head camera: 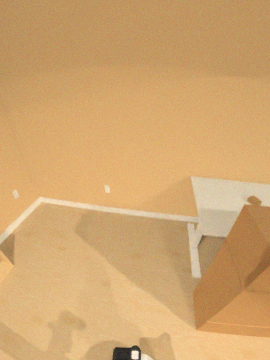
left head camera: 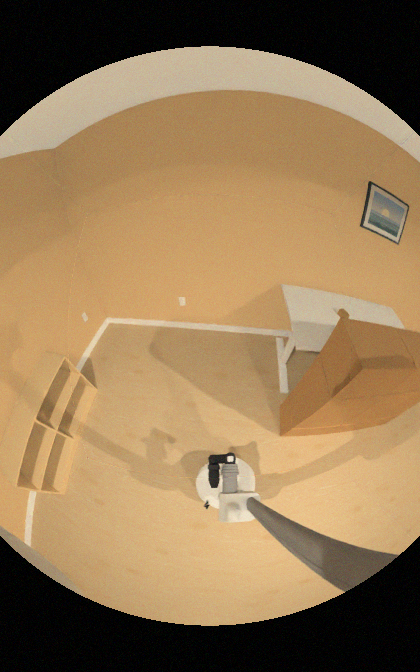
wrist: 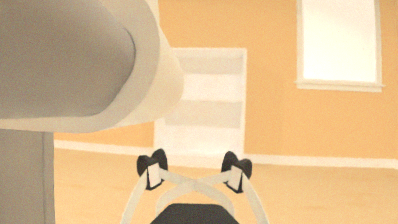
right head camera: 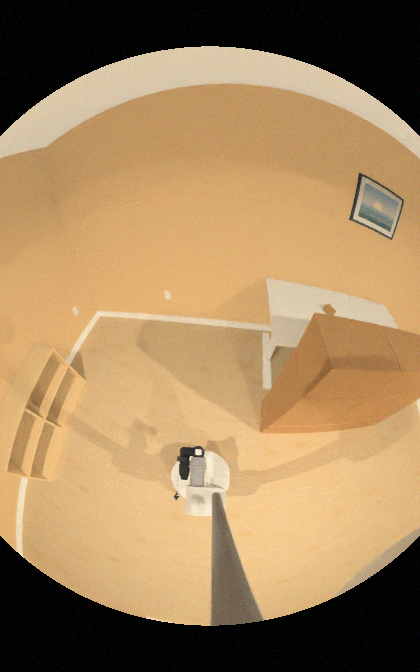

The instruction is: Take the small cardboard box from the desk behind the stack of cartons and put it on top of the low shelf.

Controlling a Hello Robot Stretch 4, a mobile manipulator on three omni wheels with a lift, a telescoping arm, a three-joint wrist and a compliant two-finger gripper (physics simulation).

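Frame: origin at the robot's base, x down, y back, z left, level; centimetres.
Seen in the pictures: gripper, fingertip midpoint: (wrist: 194, 163).
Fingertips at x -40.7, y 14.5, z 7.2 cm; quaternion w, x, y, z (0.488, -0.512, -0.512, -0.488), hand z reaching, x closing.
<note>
A point is followed by its place in that frame.
The small cardboard box (head camera: 254, 200) @(x -73.9, y -107.1, z -97.0 cm) (left head camera: 343, 314) (right head camera: 329, 309) lies on the white desk (head camera: 215, 192) @(x -69.1, y -123.6, z -69.3 cm) (left head camera: 307, 302) (right head camera: 292, 298) by the wall; the near carton corner partly hides it in the head and left head views. The tall brown stack of cartons (head camera: 222, 275) @(x -62.9, y -50.4, z -48.8 cm) (left head camera: 320, 380) (right head camera: 300, 375) stands in front of the desk and hides part of it. The low wooden shelf (left head camera: 27, 415) (right head camera: 22, 382) stands at the left wall; a corner of it shows in the head view. My gripper (wrist: 194, 163) @(x -40.7, y 14.5, z 7.2 cm) is open and empty, with its fingertips wide apart, far from the box.
A white bookcase (wrist: 244, 100) @(x -57.5, y 181.6, z 41.7 cm) stands against the wall in the wrist view, left of a window (wrist: 340, 42) @(x -121.6, y 202.2, z 142.3 cm). My round white base (left head camera: 202, 482) (right head camera: 222, 472) is on the floor between shelf and cartons. The desk's white leg (head camera: 195, 255) (left head camera: 282, 370) (right head camera: 266, 365) reaches out left of the cartons.
</note>
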